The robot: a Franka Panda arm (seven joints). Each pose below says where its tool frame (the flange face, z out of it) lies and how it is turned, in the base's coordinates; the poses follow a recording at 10 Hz.
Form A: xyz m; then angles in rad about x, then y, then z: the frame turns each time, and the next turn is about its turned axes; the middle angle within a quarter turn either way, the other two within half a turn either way.
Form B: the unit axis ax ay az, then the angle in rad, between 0 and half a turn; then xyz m. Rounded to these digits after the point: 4 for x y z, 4 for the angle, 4 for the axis.
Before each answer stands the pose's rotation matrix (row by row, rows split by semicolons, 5 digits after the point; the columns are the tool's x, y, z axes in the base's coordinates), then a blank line. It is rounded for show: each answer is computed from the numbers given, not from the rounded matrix.
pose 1, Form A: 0.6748 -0.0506 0.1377 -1.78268 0.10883 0.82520
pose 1, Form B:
0.67440 -0.73034 0.10862; -0.22654 -0.06466 0.97185; -0.70276 -0.68002 -0.20906

-0.8657 0.4252 0.2640 1.8751 0.6748 -0.0506 0.1377
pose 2, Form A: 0.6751 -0.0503 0.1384 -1.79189 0.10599 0.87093
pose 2, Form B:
0.64050 -0.76064 0.10579; -0.23423 -0.06230 0.97018; -0.73137 -0.64618 -0.21807

-0.8530 0.4418 0.2778 1.8965 0.6751 -0.0503 0.1384
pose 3, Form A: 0.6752 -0.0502 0.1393 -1.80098 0.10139 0.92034
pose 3, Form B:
0.60244 -0.79172 0.10122; -0.24124 -0.05974 0.96862; -0.76083 -0.60796 -0.22698

-0.8389 0.4587 0.2929 1.9200 0.6752 -0.0502 0.1393
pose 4, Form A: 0.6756 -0.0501 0.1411 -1.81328 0.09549 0.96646
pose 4, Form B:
0.56563 -0.81913 0.09534; -0.25018 -0.06027 0.96632; -0.78580 -0.57043 -0.23902

-0.8260 0.4736 0.3058 1.9464 0.6756 -0.0501 0.1411
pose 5, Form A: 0.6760 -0.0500 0.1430 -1.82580 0.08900 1.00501
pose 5, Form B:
0.53396 -0.84083 0.08888; -0.25905 -0.06262 0.96383; -0.80485 -0.53767 -0.25125

-0.8153 0.4853 0.3159 1.9714 0.6760 -0.0500 0.1430
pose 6, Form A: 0.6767 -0.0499 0.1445 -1.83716 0.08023 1.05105
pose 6, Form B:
0.49506 -0.86515 0.08014; -0.26687 -0.06363 0.96163; -0.82686 -0.49746 -0.26238

-0.8020 0.4986 0.3289 1.9993 0.6767 -0.0499 0.1445
